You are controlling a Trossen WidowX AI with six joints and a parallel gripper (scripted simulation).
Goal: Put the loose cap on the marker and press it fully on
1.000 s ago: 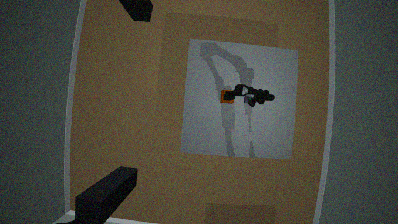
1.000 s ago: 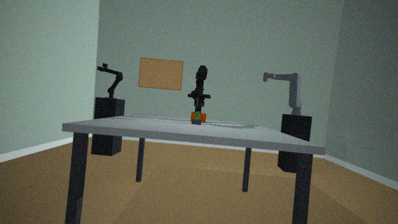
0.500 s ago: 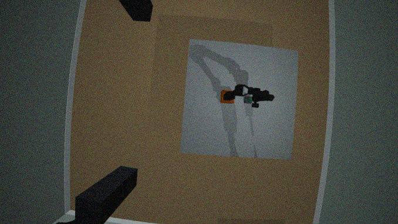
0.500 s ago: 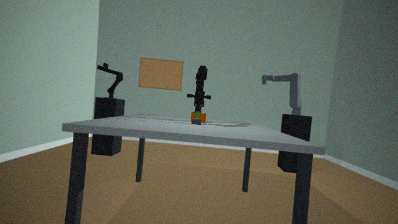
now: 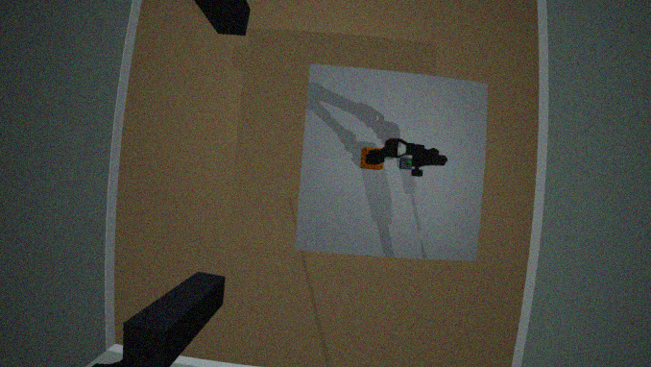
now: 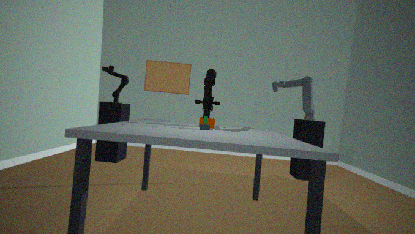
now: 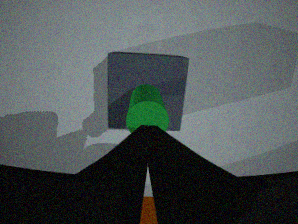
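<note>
Now: the green cap 4 cm below my gripper tip.
</note>
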